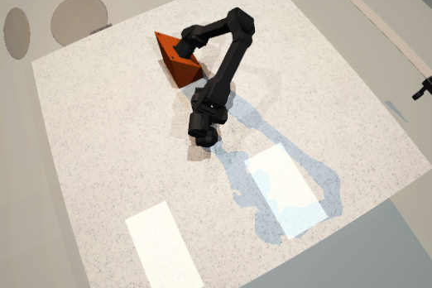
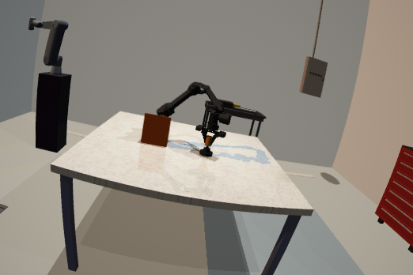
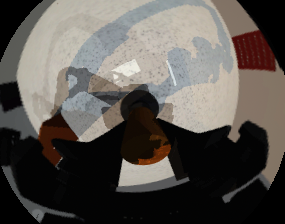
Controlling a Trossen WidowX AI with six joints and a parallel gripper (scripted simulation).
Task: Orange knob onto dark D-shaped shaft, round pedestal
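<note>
My gripper tip is now 20 mm below the orange knob. From my gripper tip the other things lie so: dark round pedestal 40 mm below.
</note>
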